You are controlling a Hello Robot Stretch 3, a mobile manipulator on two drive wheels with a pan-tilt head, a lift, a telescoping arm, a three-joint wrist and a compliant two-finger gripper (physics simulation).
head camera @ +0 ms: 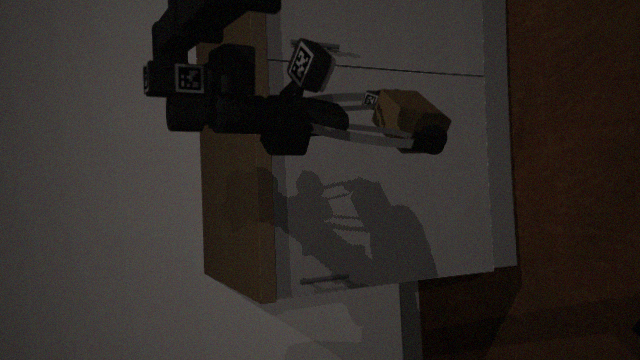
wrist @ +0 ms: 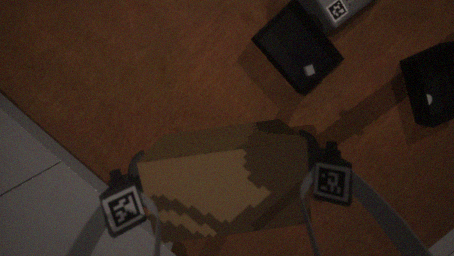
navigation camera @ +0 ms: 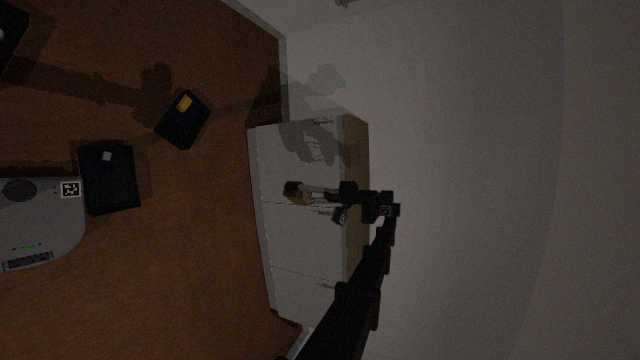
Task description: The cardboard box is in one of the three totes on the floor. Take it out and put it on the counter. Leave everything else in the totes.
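Places are measured from the robot's base along level axes (x ahead, y left, z up), in centimetres.
Pixels of known places: gripper, between the fingertips: [wrist: 225, 159] [navigation camera: 292, 193]; robot's base, origin of its link: [wrist: 345, 0] [navigation camera: 22, 189].
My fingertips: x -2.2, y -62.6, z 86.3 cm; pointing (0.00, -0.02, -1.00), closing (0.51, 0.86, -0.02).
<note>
Ahead of a thing's pixels: the offset from my fingertips to its top centre. Level surfaces: height alone.
The cardboard box @(dx +0.1, dy -0.1, dz +5.1 cm) [head camera: 410, 110] [navigation camera: 298, 196] [wrist: 200, 175] is a brown carton between the two fingers of my gripper [head camera: 401, 119] [navigation camera: 301, 193] [wrist: 225, 159], which is shut on it. The fingertips press on opposite sides of it, and it hangs clear of the floor. The counter has a wooden top @(dz +4.7 cm) [head camera: 237, 215] [navigation camera: 359, 135] and white fronts. In the head and navigation views the box shows against the white fronts, not over the top. Three black totes stand on the floor: one @(dx +39.3, dy -4.1, dz -76.3 cm) [navigation camera: 175, 129] with a yellow item, one @(dx +5.3, dy +34.0, dz -76.3 cm) [navigation camera: 112, 185] [wrist: 292, 42] with a white block, one @(dx +54.0, dy +75.6, dz -76.3 cm) [navigation camera: 10, 30] [wrist: 435, 75] with a white round item.
My grey base [navigation camera: 45, 215] [wrist: 345, 15] stands beside the tote with the white block. My black arm [navigation camera: 350, 300] reaches along the counter. Handles stick out from the white fronts. A pale wall [head camera: 100, 175] [navigation camera: 450, 150] rises behind the counter.
</note>
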